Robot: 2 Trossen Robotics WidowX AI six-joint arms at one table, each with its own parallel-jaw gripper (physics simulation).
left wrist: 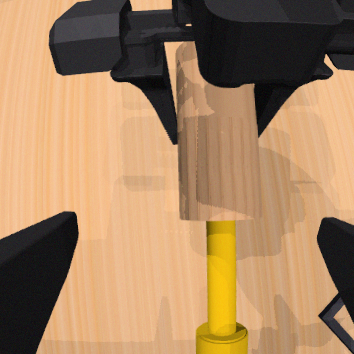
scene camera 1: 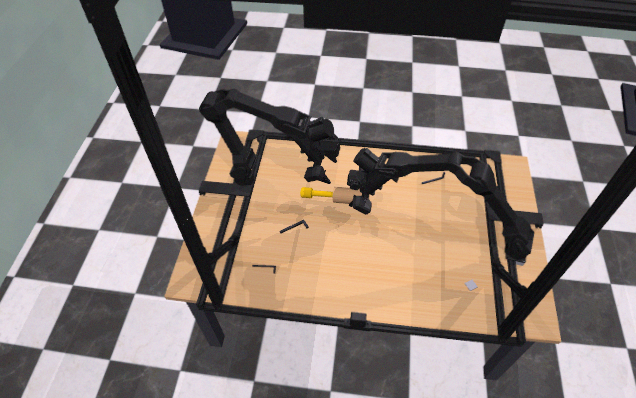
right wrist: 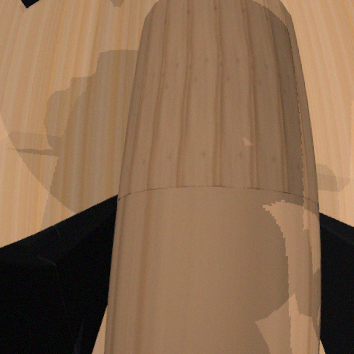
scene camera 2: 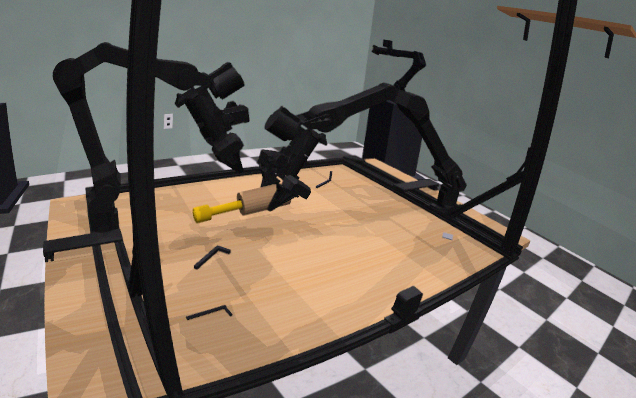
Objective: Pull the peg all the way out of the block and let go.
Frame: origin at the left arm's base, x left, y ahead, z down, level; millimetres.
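Seen in the pictures: left gripper, between the fingertips: point(left wrist: 202, 227) point(scene camera 1: 333, 172) point(scene camera 2: 236, 164); right gripper, between the fingertips: point(left wrist: 213, 139) point(scene camera 1: 351, 199) point(right wrist: 207, 211) point(scene camera 2: 263, 205); left arm's base, origin of its link: point(scene camera 1: 243, 180) point(scene camera 2: 104, 228); right arm's base, origin of its link: point(scene camera 1: 515, 252) point(scene camera 2: 446, 203).
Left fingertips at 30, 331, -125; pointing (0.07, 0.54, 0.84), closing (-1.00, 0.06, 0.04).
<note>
Pixels of each thing's top centre, then the offset from my left fingertips to it, as dx, dy, dz. "pt": a spot on its surface instead. Level surfaces: height alone.
- yellow peg, centre of its top: point(left wrist: 225, 303) point(scene camera 2: 218, 202) point(scene camera 1: 318, 190) -25, -44, +82
- round wooden block, centre of its top: point(right wrist: 251, 190) point(left wrist: 224, 108) point(scene camera 2: 264, 185) point(scene camera 1: 351, 189) -12, +71, +50
- wooden table, height of its surface: dz +144
- small grey square, a spot on its surface: point(scene camera 2: 447, 236) point(scene camera 1: 470, 285) pt -205, +516, +141
A yellow peg point(scene camera 1: 321, 193) point(scene camera 2: 226, 207) point(left wrist: 221, 275) with a thick head has its thin shaft in the end of a round wooden block point(scene camera 1: 342, 194) point(scene camera 2: 252, 200) point(left wrist: 220, 170) point(right wrist: 215, 125). A length of shaft shows between head and block; how deep it reaches inside is hidden. My right gripper point(scene camera 1: 354, 193) point(scene camera 2: 274, 197) is shut on the block and holds it, roughly level, above the table. My left gripper point(scene camera 1: 332, 171) point(scene camera 2: 240, 168) point(left wrist: 202, 227) is open and empty, above the peg and block; in the left wrist view its fingertips stand wide on either side of them.
Black hex keys point(scene camera 1: 294, 226) point(scene camera 1: 265, 266) point(scene camera 1: 434, 179) point(scene camera 2: 212, 256) point(scene camera 2: 210, 313) lie on the wooden table point(scene camera 1: 380, 280). A small grey square point(scene camera 1: 471, 285) point(scene camera 2: 447, 236) lies at the right. A black frame point(scene camera 1: 425, 330) with tall posts surrounds the table.
</note>
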